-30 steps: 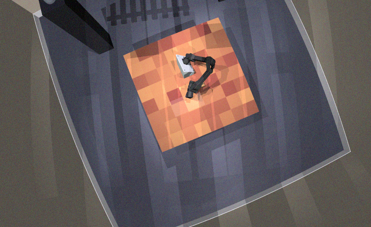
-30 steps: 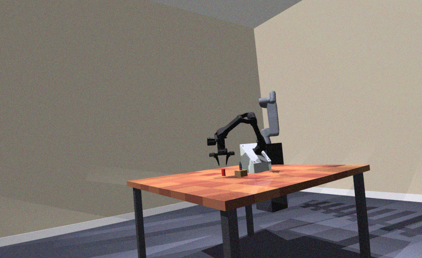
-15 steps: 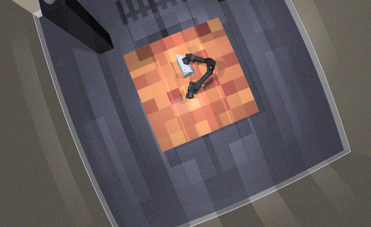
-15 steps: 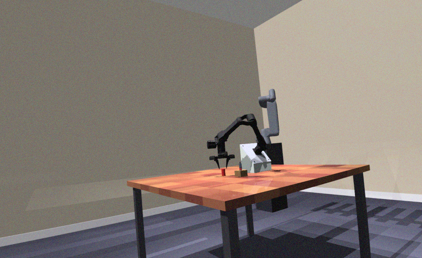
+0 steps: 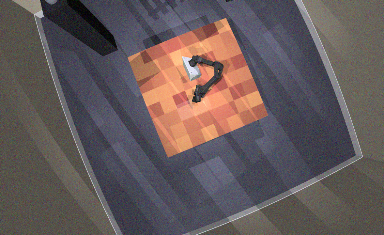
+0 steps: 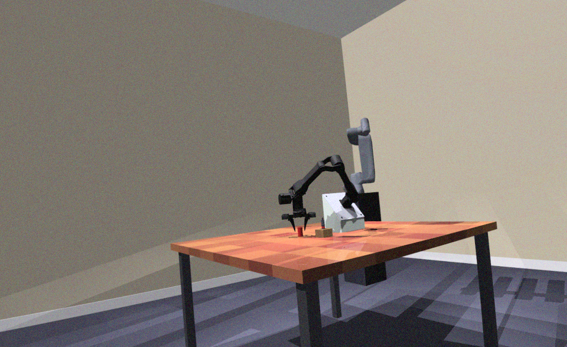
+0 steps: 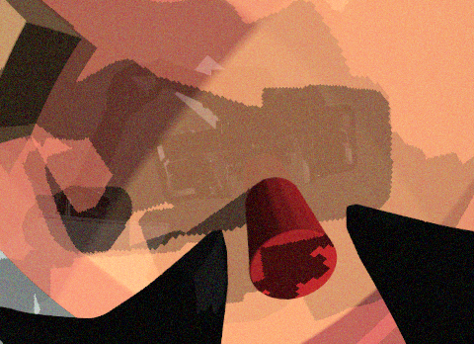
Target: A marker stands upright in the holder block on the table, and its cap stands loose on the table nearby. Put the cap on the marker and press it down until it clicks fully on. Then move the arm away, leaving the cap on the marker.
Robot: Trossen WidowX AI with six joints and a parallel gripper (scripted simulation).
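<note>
Right now the red cap is right at my gripper tip. From my gripper tip the other things lie so: dark marker (40 mm behind, 160 mm to the left, 50 mm above).
</note>
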